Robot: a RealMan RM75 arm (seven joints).
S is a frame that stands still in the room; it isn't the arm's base.
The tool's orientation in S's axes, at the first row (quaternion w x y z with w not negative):
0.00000 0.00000 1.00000 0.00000
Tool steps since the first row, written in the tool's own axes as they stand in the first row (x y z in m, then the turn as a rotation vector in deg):
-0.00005 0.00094 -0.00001 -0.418 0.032 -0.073
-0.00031 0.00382 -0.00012 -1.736 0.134 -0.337
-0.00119 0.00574 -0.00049 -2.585 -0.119 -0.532
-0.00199 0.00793 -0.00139 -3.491 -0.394 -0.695
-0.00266 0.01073 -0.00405 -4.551 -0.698 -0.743
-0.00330 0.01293 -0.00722 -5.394 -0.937 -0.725
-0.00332 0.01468 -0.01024 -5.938 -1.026 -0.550
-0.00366 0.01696 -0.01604 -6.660 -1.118 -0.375
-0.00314 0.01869 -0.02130 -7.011 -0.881 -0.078
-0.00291 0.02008 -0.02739 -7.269 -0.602 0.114
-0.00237 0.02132 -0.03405 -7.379 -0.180 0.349
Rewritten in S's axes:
0.00005 0.00094 0.00001 0.418 0.032 0.073
0.00031 0.00382 0.00012 1.736 0.134 0.337
0.00119 0.00574 0.00049 2.585 -0.119 0.532
0.00199 0.00793 0.00139 3.491 -0.394 0.695
0.00266 0.01073 0.00405 4.551 -0.698 0.743
0.00330 0.01293 0.00722 5.394 -0.937 0.725
0.00332 0.01468 0.01024 5.938 -1.026 0.550
0.00366 0.01696 0.01604 6.660 -1.118 0.375
0.00314 0.01869 0.02130 7.011 -0.881 0.078
0.00291 0.02008 0.02739 7.269 -0.602 -0.114
0.00237 0.02132 0.03405 7.379 -0.180 -0.349

